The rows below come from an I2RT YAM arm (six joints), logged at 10 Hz.
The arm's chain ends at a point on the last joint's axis. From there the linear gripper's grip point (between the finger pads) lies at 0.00 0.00 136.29 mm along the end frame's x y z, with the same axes.
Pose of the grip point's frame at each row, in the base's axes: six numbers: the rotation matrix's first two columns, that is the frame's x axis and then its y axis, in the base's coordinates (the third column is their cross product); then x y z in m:
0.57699 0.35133 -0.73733 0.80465 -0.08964 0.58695 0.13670 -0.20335 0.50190
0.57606 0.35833 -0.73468 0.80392 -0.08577 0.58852 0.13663 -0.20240 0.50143
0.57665 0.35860 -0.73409 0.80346 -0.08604 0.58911 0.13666 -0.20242 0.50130
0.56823 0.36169 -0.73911 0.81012 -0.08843 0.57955 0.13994 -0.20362 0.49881
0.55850 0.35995 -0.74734 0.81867 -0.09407 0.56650 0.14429 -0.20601 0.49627
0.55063 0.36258 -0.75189 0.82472 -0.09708 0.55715 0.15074 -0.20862 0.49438
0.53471 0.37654 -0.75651 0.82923 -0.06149 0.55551 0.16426 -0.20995 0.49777
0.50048 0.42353 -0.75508 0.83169 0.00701 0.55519 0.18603 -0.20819 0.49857
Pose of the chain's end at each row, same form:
0.57699 0.35133 -0.73733 0.80465 -0.08964 0.58695 0.11760 -0.07633 0.54748
0.57606 0.35833 -0.73468 0.80392 -0.08577 0.58852 0.11648 -0.07570 0.54742
0.57665 0.35860 -0.73409 0.80346 -0.08604 0.58911 0.11648 -0.07574 0.54733
0.56823 0.36169 -0.73911 0.81012 -0.08843 0.57955 0.12028 -0.07713 0.54559
0.55850 0.35995 -0.74734 0.81867 -0.09407 0.56650 0.12608 -0.07950 0.54359
0.55063 0.36258 -0.75189 0.82472 -0.09708 0.55715 0.13316 -0.08230 0.54242
0.53471 0.37654 -0.75651 0.82923 -0.06149 0.55551 0.14209 -0.08397 0.54481
0.50048 0.42353 -0.75508 0.83169 0.00701 0.55519 0.15326 -0.08473 0.54610

